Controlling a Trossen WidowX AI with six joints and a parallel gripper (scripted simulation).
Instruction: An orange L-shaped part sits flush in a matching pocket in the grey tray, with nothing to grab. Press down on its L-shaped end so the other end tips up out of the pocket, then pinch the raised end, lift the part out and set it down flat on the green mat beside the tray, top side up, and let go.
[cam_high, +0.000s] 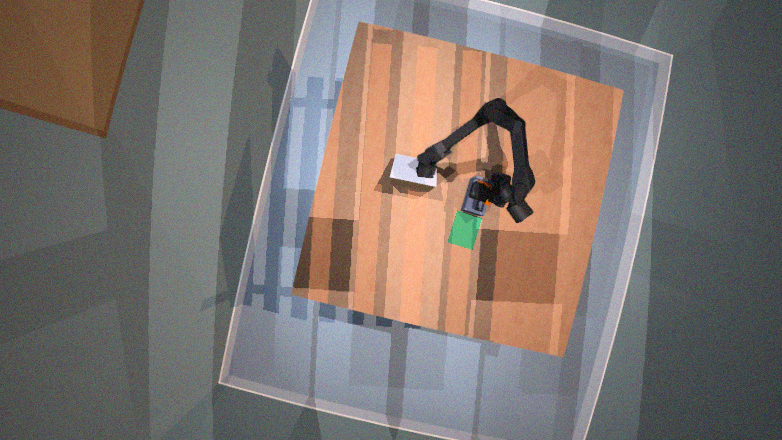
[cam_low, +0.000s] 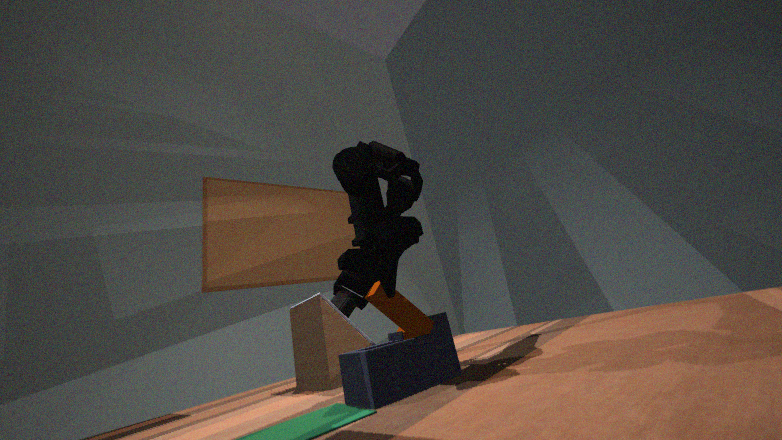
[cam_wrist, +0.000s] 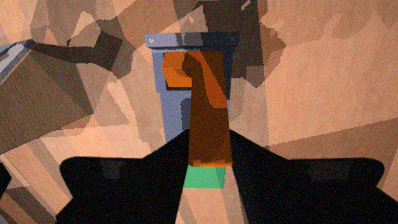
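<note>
The green mat lies 14 cm to the right of my gripper tip, 14 cm below it and 4 cm behind it. The rest, counted from my gripper tip: orange L-shaped part: 3 cm to the left, 3 cm below, 1 cm behind.
</note>
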